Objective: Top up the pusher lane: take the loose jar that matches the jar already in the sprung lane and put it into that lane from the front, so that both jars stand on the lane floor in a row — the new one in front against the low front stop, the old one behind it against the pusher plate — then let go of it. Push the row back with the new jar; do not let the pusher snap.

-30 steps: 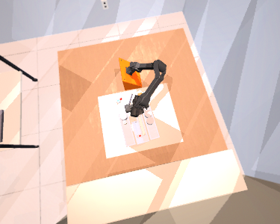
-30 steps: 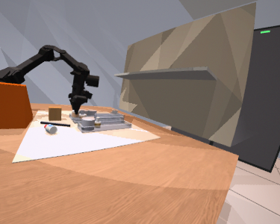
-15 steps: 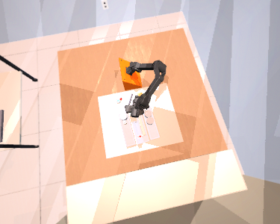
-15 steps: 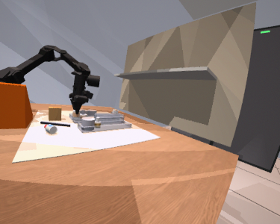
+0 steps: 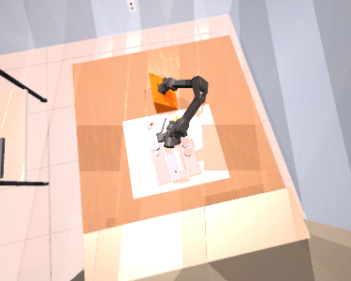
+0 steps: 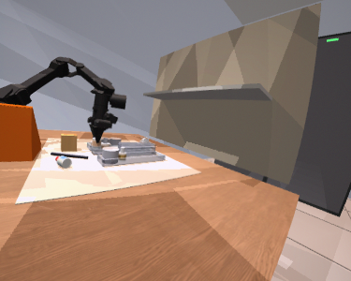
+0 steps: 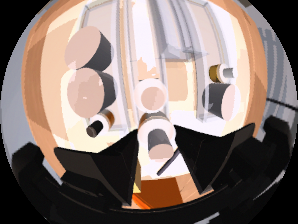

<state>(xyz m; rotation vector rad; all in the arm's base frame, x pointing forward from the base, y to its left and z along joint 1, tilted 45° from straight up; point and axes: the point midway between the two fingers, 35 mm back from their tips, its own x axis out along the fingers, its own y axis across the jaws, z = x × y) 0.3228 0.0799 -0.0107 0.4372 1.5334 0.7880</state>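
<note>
My gripper tip is now 110 mm past the brown box, 40 mm to the right of it and 20 mm above it. From my gripper tip the other things lie so: jar (110 mm behind, 150 mm to the right, 40 mm below); then black pen (100 mm behind, 60 mm to the right, 50 mm below); then shelf panel (510 mm ahead, 70 mm to the left, 320 mm above).
</note>
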